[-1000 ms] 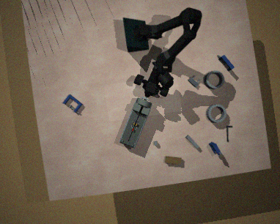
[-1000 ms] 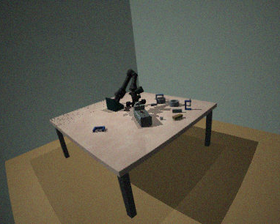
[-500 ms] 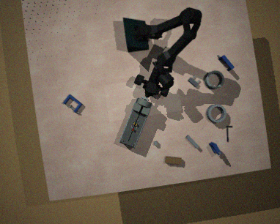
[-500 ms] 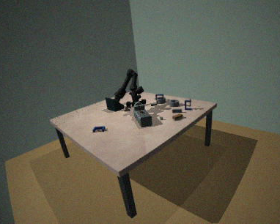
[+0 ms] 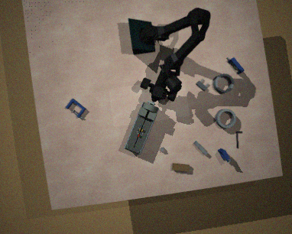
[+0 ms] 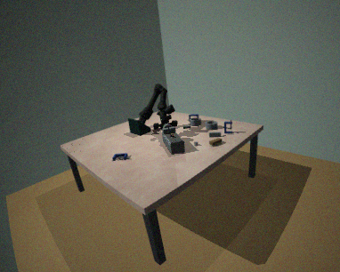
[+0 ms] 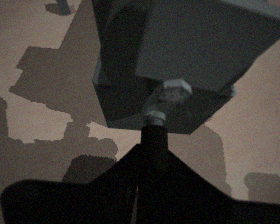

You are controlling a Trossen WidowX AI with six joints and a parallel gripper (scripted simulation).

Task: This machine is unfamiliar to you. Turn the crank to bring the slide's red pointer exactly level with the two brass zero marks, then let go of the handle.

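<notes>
Now: the dark handle 30 mm above my gripper tip, 20 mm behind it and 10 mm to the left of it. Also, from my gripper tip: small grey cube: 270 mm ahead, 20 mm to the left, 20 mm below; then red pointer: 170 mm ahead, 100 mm to the right, 50 mm above; then grey bar: 280 mm ahead, 220 mm to the left, 20 mm below.
</notes>
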